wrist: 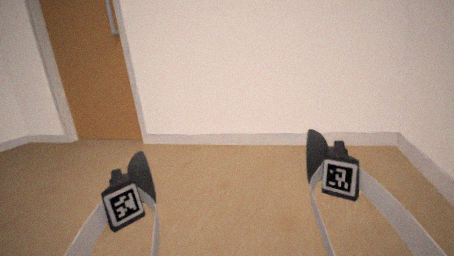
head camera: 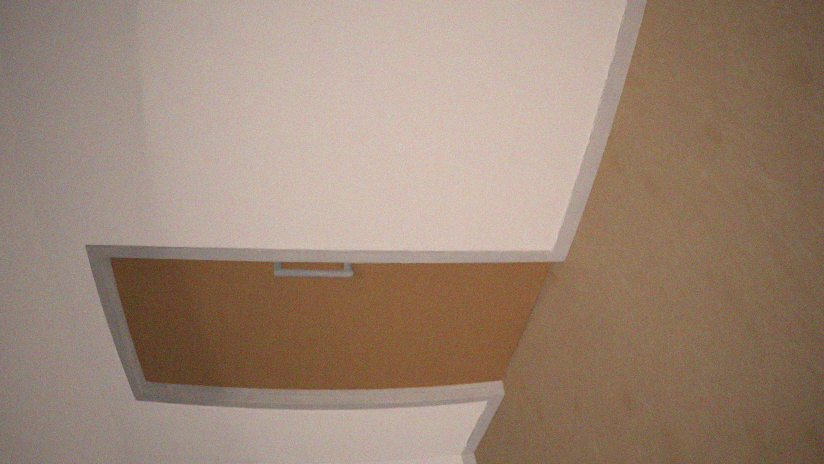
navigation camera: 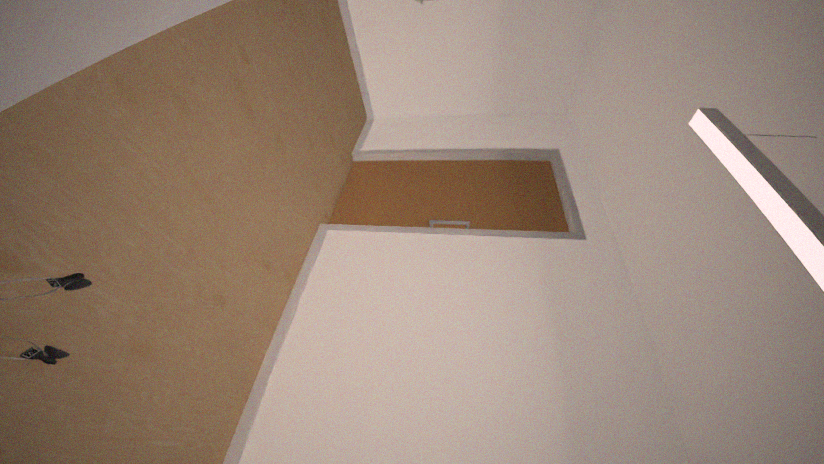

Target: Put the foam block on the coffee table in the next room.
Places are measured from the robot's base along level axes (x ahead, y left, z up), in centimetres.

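Pixels of known places: gripper, fingertip midpoint: (wrist: 228, 158) (navigation camera: 78, 317).
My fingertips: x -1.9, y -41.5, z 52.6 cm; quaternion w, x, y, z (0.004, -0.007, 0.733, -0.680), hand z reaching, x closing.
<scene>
Behind a point stands the place of what it marks.
My gripper (navigation camera: 65, 318) {x -1.9, y -41.5, z 52.6 cm} (wrist: 228, 158) {x -1.9, y -41.5, z 52.6 cm} is open, its two dark fingertips wide apart with no object between them. In the wrist view it hangs above the tan floor and faces a pale wall. In the navigation view, which is turned on its side, it shows at the lower left over the floor. The foam block and the coffee table do not show in the head, navigation or wrist views.
A brown door (head camera: 328, 328) {x 119.3, y -247.0, z 105.3 cm} (navigation camera: 461, 193) {x 120.1, y -247.3, z 123.9 cm} (wrist: 95, 75) {x 119.0, y -246.8, z 66.6 cm}, closed in a grey frame, stands left of the pale wall (head camera: 369, 126) {x 18.7, y -199.5, z 98.9 cm} (navigation camera: 438, 322) {x 1.9, y -193.1, z 112.7 cm} (wrist: 260, 65) {x -29.6, y -180.9, z 57.4 cm} in the wrist view. A wall corner is at the right there. A long ceiling light (navigation camera: 761, 193) {x 43.8, y -76.9, z 207.7 cm} shows in the navigation view.
</scene>
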